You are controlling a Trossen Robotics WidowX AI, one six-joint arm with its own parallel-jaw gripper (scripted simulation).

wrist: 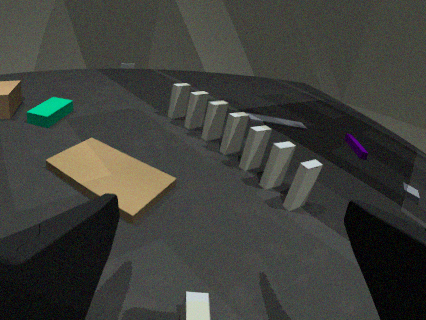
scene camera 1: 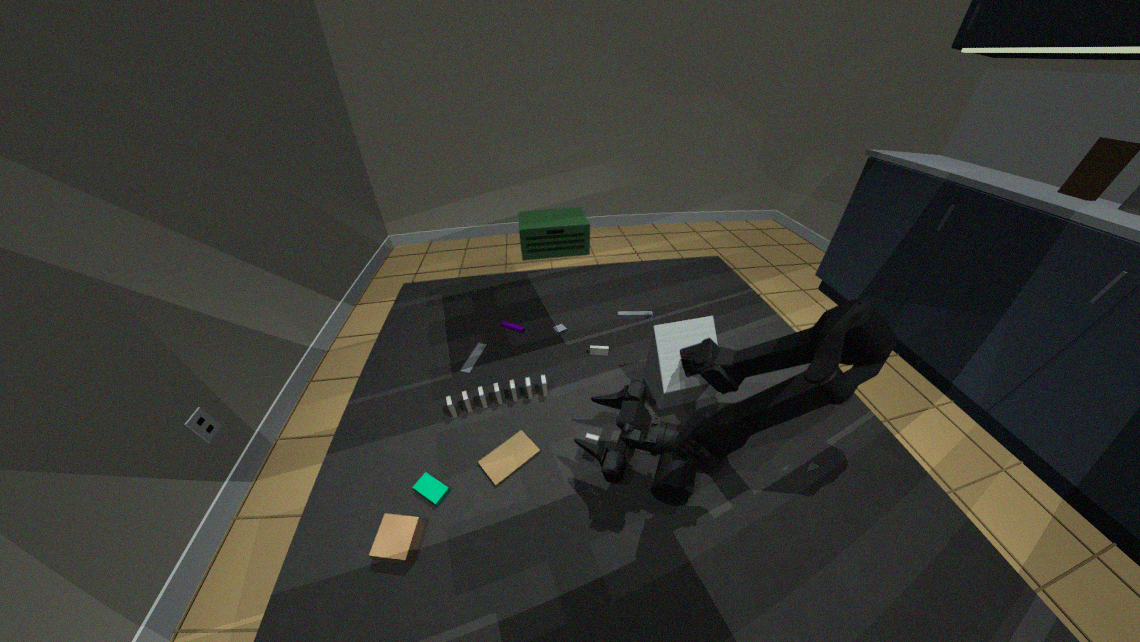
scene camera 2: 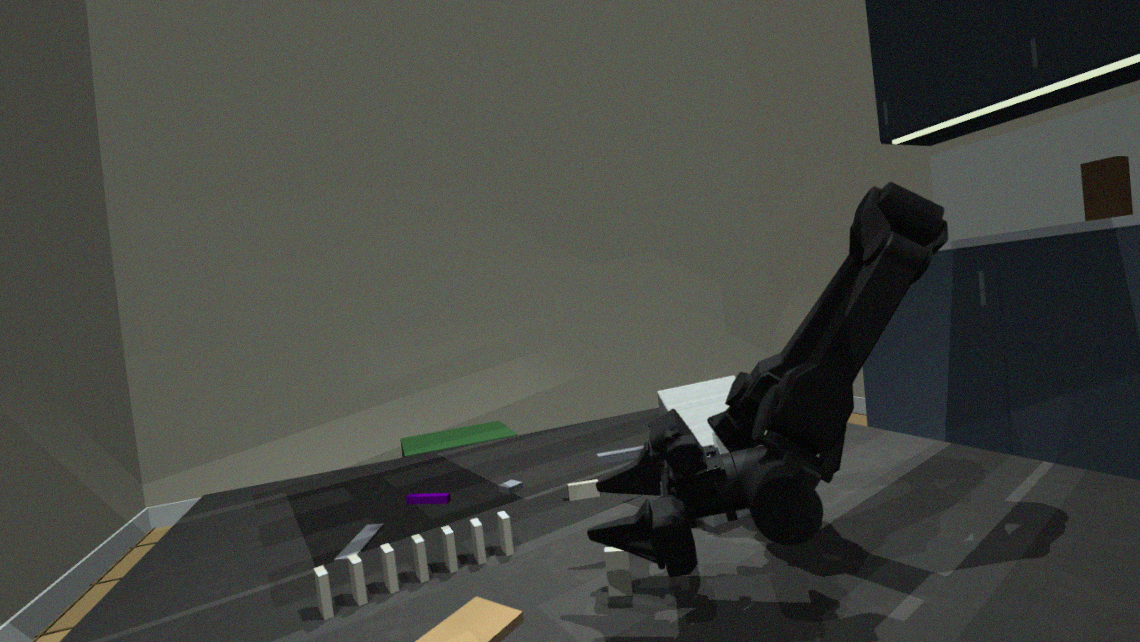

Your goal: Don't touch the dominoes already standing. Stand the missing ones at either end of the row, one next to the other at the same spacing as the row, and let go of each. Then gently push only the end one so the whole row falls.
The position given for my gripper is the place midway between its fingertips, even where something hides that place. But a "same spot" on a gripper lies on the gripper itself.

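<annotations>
You'd find my gripper in the wrist view, in scene camera 1 and also in scene camera 2 [592, 509]. And on my gripper, [wrist: 58, 262] and [scene camera 1: 593, 444] are the same spot.
</annotations>
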